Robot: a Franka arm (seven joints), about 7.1 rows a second.
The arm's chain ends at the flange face. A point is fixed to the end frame.
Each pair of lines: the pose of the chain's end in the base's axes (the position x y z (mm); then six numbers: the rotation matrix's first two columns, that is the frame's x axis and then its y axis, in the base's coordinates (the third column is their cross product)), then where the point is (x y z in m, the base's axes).
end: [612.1 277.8 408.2 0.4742 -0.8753 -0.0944 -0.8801 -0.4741 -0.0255]
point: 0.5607 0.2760 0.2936
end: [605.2 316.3 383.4 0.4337 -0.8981 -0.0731 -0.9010 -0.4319 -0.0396]
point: 0.5563 0.3155 0.2677
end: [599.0 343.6 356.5 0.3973 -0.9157 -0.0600 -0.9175 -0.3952 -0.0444]
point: 0.5512 0.3436 0.2404
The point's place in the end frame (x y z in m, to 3 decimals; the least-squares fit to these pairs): -0.012 0.049 0.115
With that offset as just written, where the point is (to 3 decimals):
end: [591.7 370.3 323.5 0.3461 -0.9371 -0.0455 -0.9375 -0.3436 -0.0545]
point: 0.546 0.372 0.207
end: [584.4 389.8 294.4 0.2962 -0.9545 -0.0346 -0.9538 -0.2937 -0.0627]
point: 0.540 0.393 0.177
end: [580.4 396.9 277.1 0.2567 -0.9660 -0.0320 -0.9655 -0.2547 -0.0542]
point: 0.535 0.401 0.160
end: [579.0 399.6 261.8 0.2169 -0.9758 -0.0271 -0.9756 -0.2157 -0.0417]
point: 0.533 0.405 0.145
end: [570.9 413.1 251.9 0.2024 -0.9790 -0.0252 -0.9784 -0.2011 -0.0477]
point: 0.525 0.419 0.135
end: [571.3 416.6 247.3 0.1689 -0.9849 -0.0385 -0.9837 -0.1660 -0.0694]
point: 0.528 0.426 0.130
